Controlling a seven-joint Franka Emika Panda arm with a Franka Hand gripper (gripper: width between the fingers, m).
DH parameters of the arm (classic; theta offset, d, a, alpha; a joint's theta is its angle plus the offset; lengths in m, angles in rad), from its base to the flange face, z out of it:
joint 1: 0 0.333 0 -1.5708
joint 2: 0 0 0 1.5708
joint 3: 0 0.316 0.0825 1.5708
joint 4: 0 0 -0.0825 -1.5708
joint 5: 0 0.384 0 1.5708
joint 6: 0 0 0.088 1.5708
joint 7: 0 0.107 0 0
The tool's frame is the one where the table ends.
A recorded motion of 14 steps. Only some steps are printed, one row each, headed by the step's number.
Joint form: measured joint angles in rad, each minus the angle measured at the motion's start. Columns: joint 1, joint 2, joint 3, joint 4, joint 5, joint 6, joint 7.
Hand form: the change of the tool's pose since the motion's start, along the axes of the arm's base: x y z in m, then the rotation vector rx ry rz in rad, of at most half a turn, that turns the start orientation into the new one. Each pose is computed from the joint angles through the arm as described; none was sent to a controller.
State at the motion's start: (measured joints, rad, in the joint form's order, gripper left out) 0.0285 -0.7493 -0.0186 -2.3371 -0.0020 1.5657 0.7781
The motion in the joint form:
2: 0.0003 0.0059 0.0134 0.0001 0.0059 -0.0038 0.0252
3: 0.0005 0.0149 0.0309 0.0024 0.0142 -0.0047 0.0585
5: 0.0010 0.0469 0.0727 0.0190 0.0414 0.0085 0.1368
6: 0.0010 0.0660 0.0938 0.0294 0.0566 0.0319 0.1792
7: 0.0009 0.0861 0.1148 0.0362 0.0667 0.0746 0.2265
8: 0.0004 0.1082 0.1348 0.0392 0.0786 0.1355 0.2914
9: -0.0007 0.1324 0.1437 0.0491 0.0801 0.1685 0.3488
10: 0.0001 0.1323 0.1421 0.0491 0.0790 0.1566 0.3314
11: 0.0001 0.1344 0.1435 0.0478 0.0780 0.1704 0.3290
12: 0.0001 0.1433 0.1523 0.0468 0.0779 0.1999 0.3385
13: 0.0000 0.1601 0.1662 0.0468 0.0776 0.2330 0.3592
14: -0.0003 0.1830 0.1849 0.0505 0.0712 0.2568 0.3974
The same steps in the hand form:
2: 0.0010 0.0062 -0.0021 -0.0041 0.0097 -0.0151
3: 0.0029 0.0143 -0.0040 -0.0090 0.0173 -0.0355
5: 0.0119 0.0349 -0.0059 -0.0115 0.0205 -0.0825
6: 0.0188 0.0458 -0.0058 -0.0085 0.0071 -0.1091
7: 0.0277 0.0564 -0.0063 -0.0065 -0.0211 -0.1408
8: 0.0385 0.0669 -0.0077 0.0030 -0.0604 -0.1916
9: 0.0478 0.0715 -0.0089 0.0067 -0.0777 -0.2425
10: 0.0466 0.0708 -0.0099 0.0035 -0.0666 -0.2254
11: 0.0484 0.0714 -0.0101 0.0043 -0.0771 -0.2219
12: 0.0529 0.0757 -0.0114 0.0052 -0.0966 -0.2242
13: 0.0592 0.0824 -0.0150 0.0042 -0.1129 -0.2331
14: 0.0658 0.0908 -0.0204 -0.0056 -0.1196 -0.2537

